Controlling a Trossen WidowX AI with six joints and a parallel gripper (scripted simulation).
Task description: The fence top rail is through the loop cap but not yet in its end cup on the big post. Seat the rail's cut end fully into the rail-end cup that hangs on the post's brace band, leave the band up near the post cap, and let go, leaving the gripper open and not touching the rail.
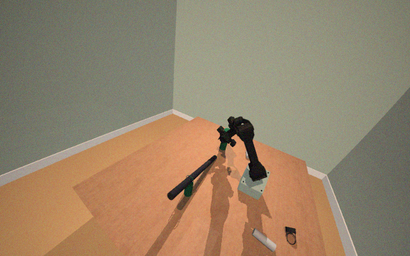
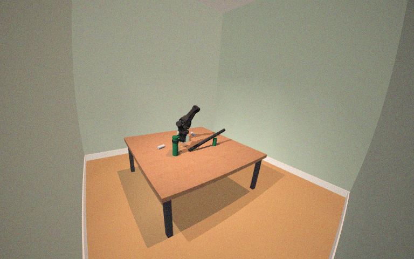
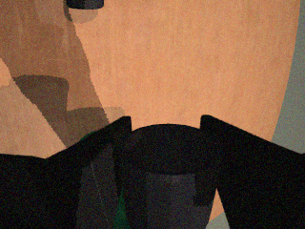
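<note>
Right now my gripper tip is 3 cm to the left of the dark rail-end cup, 3 cm below it and 2 cm past it. The rest, counted from my gripper tip: small green post (45 cm to the left, 4 cm ahead, 2 cm below).
</note>
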